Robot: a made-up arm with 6 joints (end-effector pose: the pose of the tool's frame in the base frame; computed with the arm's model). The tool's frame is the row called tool. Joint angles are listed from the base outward.
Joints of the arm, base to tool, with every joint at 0 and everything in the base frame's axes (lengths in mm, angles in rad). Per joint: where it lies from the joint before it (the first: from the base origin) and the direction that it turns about. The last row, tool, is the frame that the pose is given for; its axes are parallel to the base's.
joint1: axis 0 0 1 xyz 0 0 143.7
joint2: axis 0 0 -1 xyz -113.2 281.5 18.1
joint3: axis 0 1 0 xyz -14.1 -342.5 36.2
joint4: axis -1 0 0 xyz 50.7 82.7 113.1
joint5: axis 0 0 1 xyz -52.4 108.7 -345
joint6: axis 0 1 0 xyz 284.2 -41.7 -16.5
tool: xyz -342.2 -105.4 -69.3
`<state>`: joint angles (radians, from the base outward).
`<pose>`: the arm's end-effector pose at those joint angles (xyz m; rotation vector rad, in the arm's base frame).
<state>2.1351 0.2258 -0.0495 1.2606 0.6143 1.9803</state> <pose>-0.0911 0.1701 0.1387 -2.1996 0.0327 0.0908</pose>
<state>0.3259 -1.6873 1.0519 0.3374 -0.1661 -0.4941</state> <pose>0.4122 0.0887 -0.0041 -0.7683 -0.0296 2.0512</pose>
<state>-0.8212 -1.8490 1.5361 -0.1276 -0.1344 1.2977</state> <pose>0.4150 0.1550 0.0974 -1.2416 2.5193 0.0240</pose>
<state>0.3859 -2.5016 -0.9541 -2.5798 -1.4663 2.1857</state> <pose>-0.1707 0.1651 0.0979 1.3525 -0.5854 0.2444</pose>
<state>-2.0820 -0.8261 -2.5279 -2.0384 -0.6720 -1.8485</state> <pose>0.6473 0.4064 0.2114 1.0193 -2.9162 0.3694</pose>
